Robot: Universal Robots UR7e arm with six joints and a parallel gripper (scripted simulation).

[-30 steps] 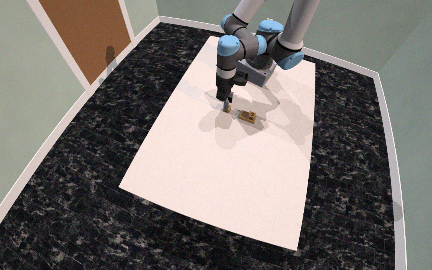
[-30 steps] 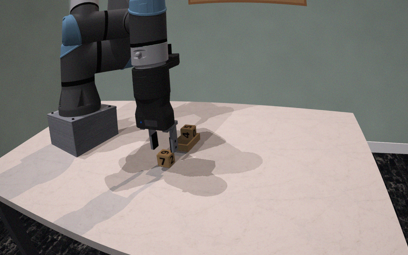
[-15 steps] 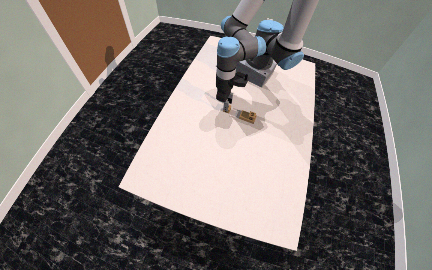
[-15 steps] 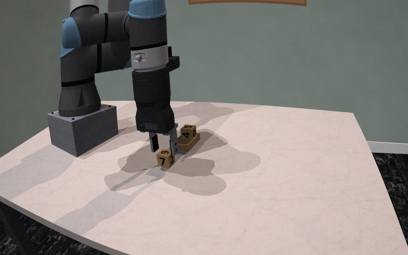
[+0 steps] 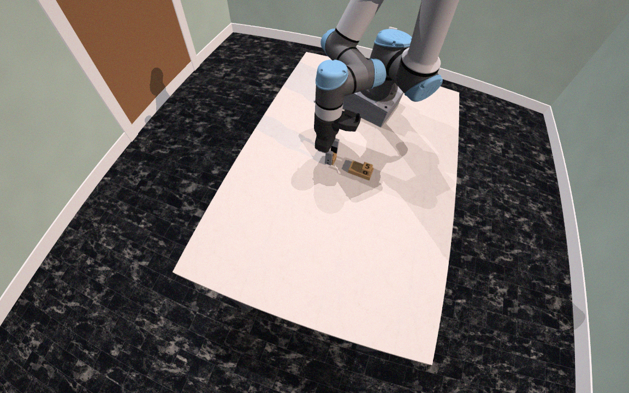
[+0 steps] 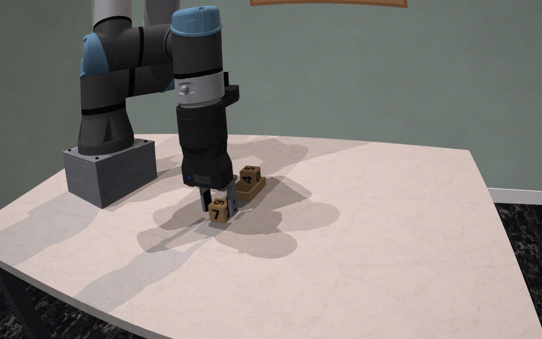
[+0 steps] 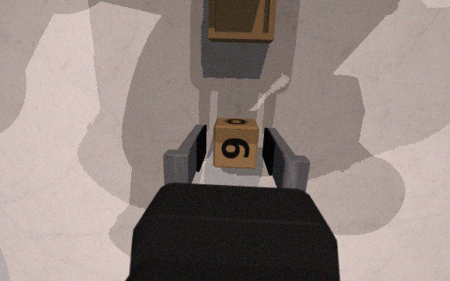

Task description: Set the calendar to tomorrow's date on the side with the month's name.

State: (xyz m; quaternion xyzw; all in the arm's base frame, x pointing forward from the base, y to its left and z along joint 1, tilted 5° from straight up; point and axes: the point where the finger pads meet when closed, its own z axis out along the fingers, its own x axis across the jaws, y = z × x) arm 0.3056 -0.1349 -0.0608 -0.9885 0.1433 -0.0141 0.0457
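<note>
My gripper is now 100 mm to the right of the wooden calendar tray, 30 mm short of it and 20 mm above it.
</note>
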